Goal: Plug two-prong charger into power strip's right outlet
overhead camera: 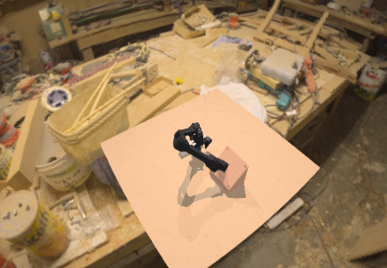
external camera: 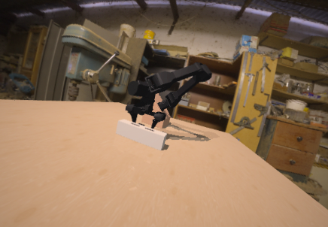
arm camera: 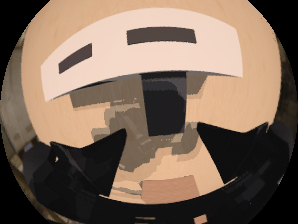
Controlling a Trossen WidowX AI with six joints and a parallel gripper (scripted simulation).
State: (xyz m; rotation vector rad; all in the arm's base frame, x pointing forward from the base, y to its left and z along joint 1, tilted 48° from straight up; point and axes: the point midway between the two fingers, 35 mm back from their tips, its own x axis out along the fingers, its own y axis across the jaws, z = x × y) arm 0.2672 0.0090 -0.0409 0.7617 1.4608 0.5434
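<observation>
Now: the two-prong charger 50 mm ahead of my gripper tip, 10 mm to the right of it and 10 mm above it.
</observation>
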